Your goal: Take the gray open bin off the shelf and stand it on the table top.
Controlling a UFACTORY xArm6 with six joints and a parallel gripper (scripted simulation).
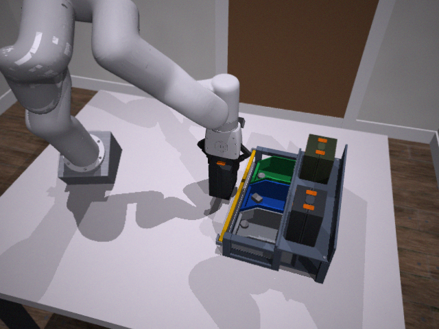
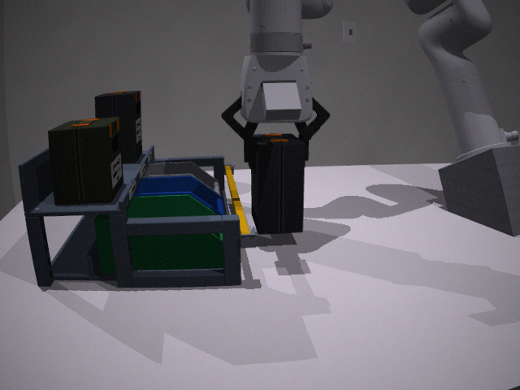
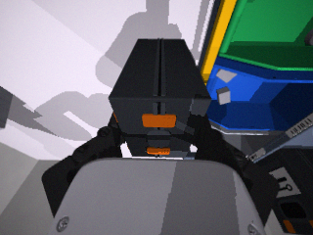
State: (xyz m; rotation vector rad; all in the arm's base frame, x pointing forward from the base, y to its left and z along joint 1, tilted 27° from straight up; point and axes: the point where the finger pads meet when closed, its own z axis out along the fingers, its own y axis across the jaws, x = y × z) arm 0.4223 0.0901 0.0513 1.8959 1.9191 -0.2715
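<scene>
My hand is 60 mm short of the yellow bar, 30 mm to the left of it and 70 mm above it. The rest, counted from my hand: green bin (170 mm ahead, 80 mm to the left, 80 mm below); then blue bin (160 mm ahead, 40 mm to the right, 80 mm below); then dark box (40 mm below).
</scene>
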